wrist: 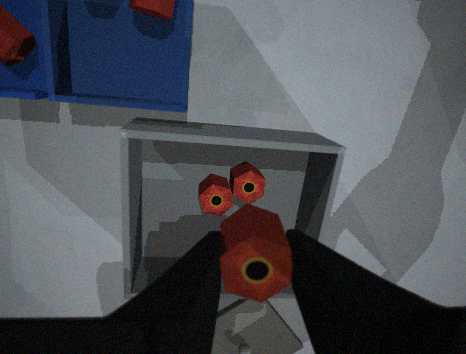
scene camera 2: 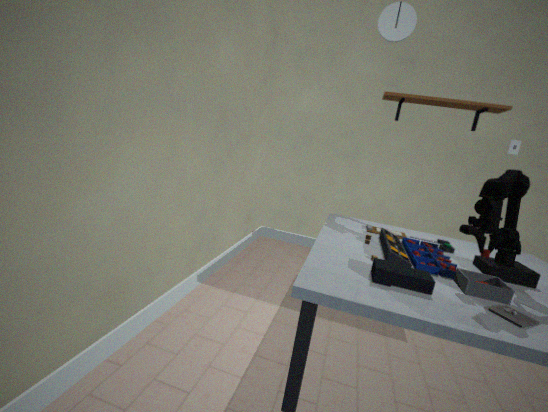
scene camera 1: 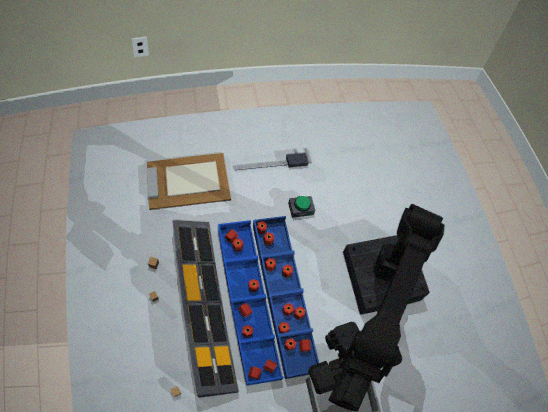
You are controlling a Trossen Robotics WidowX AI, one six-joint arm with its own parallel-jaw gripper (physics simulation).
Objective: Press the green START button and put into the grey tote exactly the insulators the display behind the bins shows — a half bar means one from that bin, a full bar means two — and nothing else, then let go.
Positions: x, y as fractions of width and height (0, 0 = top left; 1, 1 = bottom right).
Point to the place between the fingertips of the gripper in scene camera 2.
0.88, 0.62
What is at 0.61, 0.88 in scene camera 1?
The gripper.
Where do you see a grey tote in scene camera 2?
0.91, 0.71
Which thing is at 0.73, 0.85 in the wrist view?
The gripper.
